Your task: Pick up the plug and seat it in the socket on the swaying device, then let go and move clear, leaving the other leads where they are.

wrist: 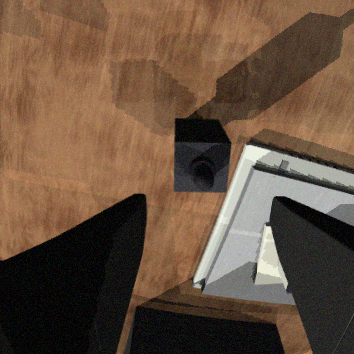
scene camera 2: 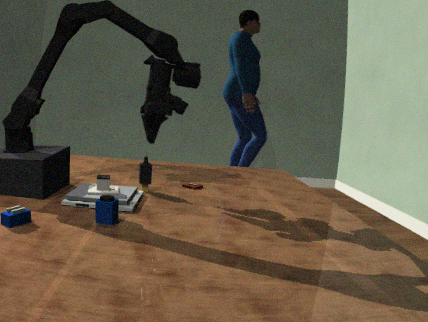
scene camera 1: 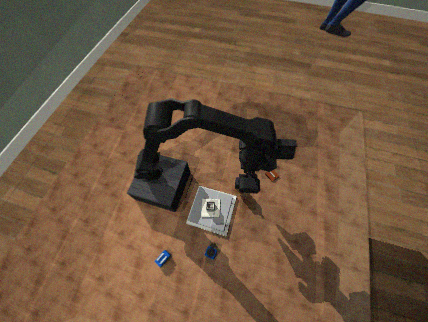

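Observation:
The black plug (scene camera 2: 145, 173) (wrist: 202, 160) stands upright on the table beside the device, its yellow end down and its round stub up. My gripper (scene camera 2: 151, 141) (wrist: 209, 207) is open and empty, pointing down a little above the plug; in the wrist view the plug shows just beyond the gap between the fingertips. The arm hides the fingers in scene camera 1. The grey-white device (scene camera 1: 226, 210) (scene camera 2: 127, 196) (wrist: 240, 215) carries a small upright square socket (scene camera 1: 210, 206) (scene camera 2: 103, 182) on a cream pad. One finger hides the socket in the wrist view.
A blue lead with pale prongs (scene camera 1: 162, 258) (scene camera 2: 16, 217) and a blue lead with a round black top (scene camera 1: 211, 251) (scene camera 2: 107, 211) lie at the device's near side. An orange-red lead (scene camera 1: 271, 175) (scene camera 2: 192, 185) lies beyond the plug. A person (scene camera 2: 245, 95) stands behind the table.

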